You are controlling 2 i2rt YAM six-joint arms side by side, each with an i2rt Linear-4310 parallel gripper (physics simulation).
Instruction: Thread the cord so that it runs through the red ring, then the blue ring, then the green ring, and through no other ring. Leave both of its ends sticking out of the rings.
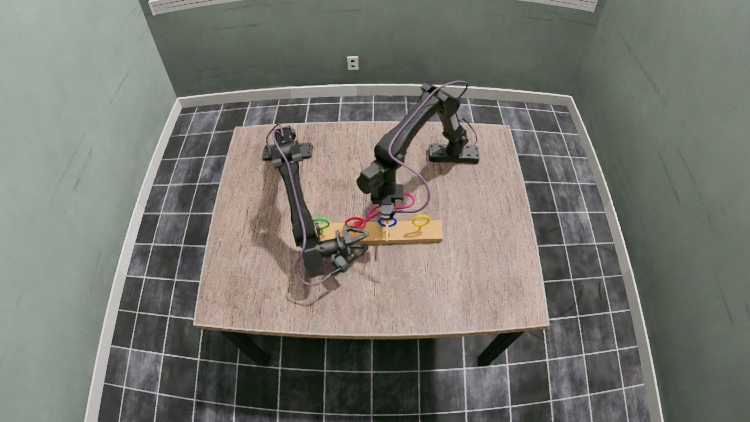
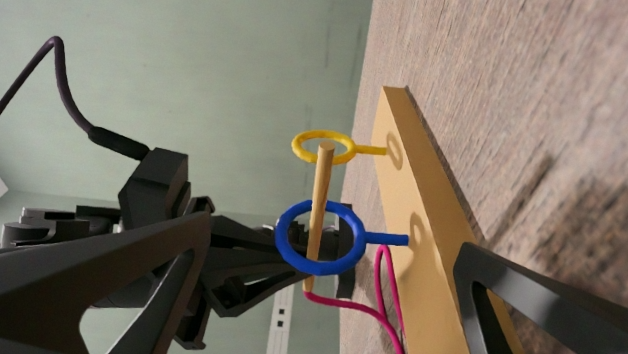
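The pink cord [image 1: 372, 211] [image 2: 350, 304] ends in a wooden tip [image 1: 387, 233] [image 2: 321, 185] that passes through the blue ring [image 1: 394, 224] [image 2: 281, 235]. My left gripper [image 1: 387, 214] [image 2: 316, 261] is shut on the tip's rear part, behind the blue ring. The cord reaches the red ring [image 1: 346, 222]; whether it runs through is too small to tell. The green ring [image 1: 327, 224] is at the left, partly hidden by the right arm. My right gripper [image 1: 367, 241] is open and empty, in front of the board, its fingers spread toward the blue ring.
A yellow ring [image 1: 421, 215] [image 2: 295, 145] stands at the right of the wooden board [image 1: 430, 232] [image 2: 395, 190], with no cord in it. Slack cord loops lie behind the board, beside the left gripper. The right arm reaches over the board's left end.
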